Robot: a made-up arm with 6 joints. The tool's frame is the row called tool.
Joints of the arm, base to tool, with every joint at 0 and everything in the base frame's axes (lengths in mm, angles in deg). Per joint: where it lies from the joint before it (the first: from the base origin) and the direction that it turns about. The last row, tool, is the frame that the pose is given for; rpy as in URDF.
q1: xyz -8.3 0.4 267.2 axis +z
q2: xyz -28.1 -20.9 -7.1 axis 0 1 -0.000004
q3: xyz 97.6 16.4 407.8 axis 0 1 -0.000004
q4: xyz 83.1 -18.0 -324.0 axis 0 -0.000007 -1
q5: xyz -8.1 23.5 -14.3 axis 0 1 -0.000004
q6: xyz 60.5 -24.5 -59.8 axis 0 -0.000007 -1
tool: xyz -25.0 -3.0 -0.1 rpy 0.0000 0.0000 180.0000
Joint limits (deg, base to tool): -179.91..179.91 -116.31..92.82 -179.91..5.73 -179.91..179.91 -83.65..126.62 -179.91..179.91
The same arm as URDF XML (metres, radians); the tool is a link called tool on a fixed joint. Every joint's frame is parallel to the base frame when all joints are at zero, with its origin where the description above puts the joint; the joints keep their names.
<robot name="arm">
<link name="base"/>
<link name="link1"/>
<link name="link2"/>
<link name="link3"/>
<link name="link4"/>
<link name="link5"/>
<link name="link6"/>
<link name="tool"/>
<joint name="q1" type="revolute"><parent link="base"/><child link="link1"/><origin xyz="-0.0083 0.0004 0.2672" rpy="0 0 0"/><axis xyz="0 0 1"/><limit lower="-3.14" upper="3.14"/></joint>
<joint name="q2" type="revolute"><parent link="link1"/><child link="link2"/><origin xyz="-0.0281 -0.0209 -0.0071" rpy="0 0 0"/><axis xyz="0 1 0"/><limit lower="-2.03" upper="1.62"/></joint>
<joint name="q3" type="revolute"><parent link="link2"/><child link="link3"/><origin xyz="0.0976 0.0164 0.4078" rpy="0 0 0"/><axis xyz="0 1 0"/><limit lower="-3.14" upper="0.1"/></joint>
<joint name="q4" type="revolute"><parent link="link3"/><child link="link4"/><origin xyz="0.0831 -0.018 -0.324" rpy="0 0 0"/><axis xyz="0 0 -1"/><limit lower="-3.14" upper="3.14"/></joint>
<joint name="q5" type="revolute"><parent link="link4"/><child link="link5"/><origin xyz="-0.0081 0.0235 -0.0143" rpy="0 0 0"/><axis xyz="0 1 0"/><limit lower="-1.46" upper="2.2099"/></joint>
<joint name="q6" type="revolute"><parent link="link5"/><child link="link6"/><origin xyz="0.0605 -0.0245 -0.0598" rpy="0 0 0"/><axis xyz="0 0 -1"/><limit lower="-3.14" upper="3.14"/></joint>
<joint name="tool_fixed" type="fixed"><parent link="link6"/><child link="tool"/><origin xyz="-0.025 -0.003 -0.0001" rpy="0 0 3.1416"/></joint>
</robot>

